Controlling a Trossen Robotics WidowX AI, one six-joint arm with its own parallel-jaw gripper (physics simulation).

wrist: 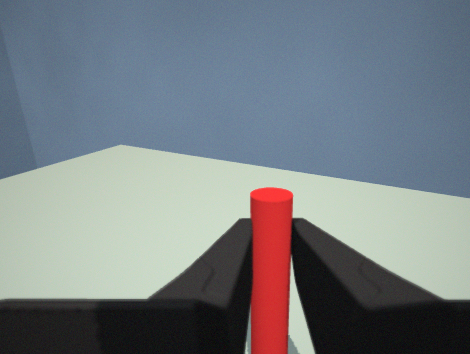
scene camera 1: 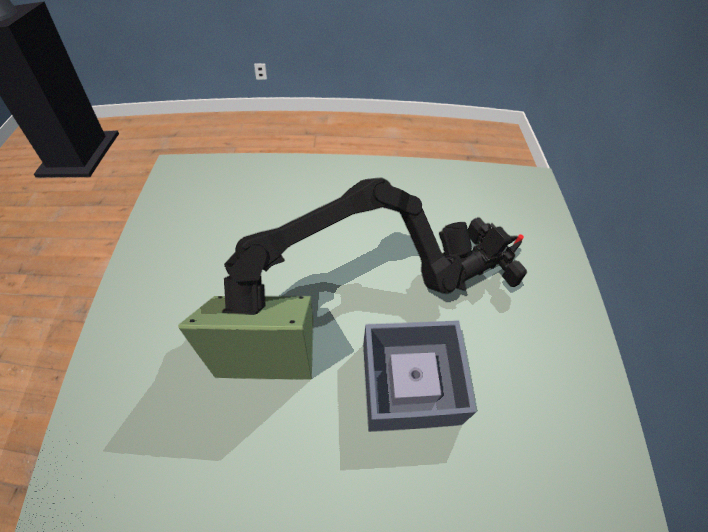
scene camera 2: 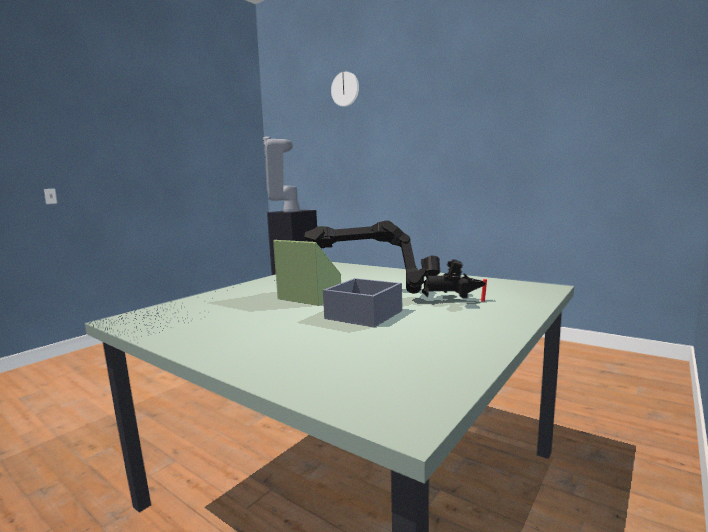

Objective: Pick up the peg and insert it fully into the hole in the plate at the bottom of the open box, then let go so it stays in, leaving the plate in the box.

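Frame: origin at the arm's base, x back, y right, z up, level; metres.
Seen in the pictures: gripper, fingertip midpoint: point(wrist: 270, 230) point(scene camera 1: 519, 239) point(scene camera 2: 485, 283); arm's base, origin of the base link: point(scene camera 1: 244, 309) point(scene camera 2: 305, 256).
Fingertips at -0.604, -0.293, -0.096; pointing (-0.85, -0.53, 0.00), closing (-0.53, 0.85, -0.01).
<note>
Offsets run from my fingertips to a thing's top centre, as dx, dy, dz. "pt": to the spot under its first point. Level surfaces: height alone.
A red cylindrical peg {+0.002, +0.001, +0.014} point(scene camera 1: 519, 238) point(scene camera 2: 484, 290) point(wrist: 271, 280) stands upright between the fingertips of my gripper point(scene camera 1: 516, 241) point(scene camera 2: 481, 284) point(wrist: 270, 230), which is shut on it near its top. The gripper points sideways, low over the far right part of the table. The peg's lower end is close to the table top; I cannot tell whether it touches. The open grey box {+0.275, +0.357, +0.031} point(scene camera 1: 420, 422) point(scene camera 2: 347, 306) stands apart from the gripper, nearer scene camera 1. The pale square plate {+0.275, +0.357, -0.006} point(scene camera 1: 404, 386) lies inside on the box floor, its round hole {pt +0.270, +0.350, -0.027} point(scene camera 1: 416, 374) facing up. The plate is hidden in scene camera 2.
The green base block point(scene camera 1: 263, 354) point(scene camera 2: 296, 271) carries the arm, left of the box. The box walls rise above the plate on all sides. The light green table {dz -0.067} point(scene camera 1: 515, 457) point(scene camera 2: 343, 366) has its right edge beyond the gripper. A black pedestal point(scene camera 1: 62, 102) point(scene camera 2: 293, 223) stands off the table.
</note>
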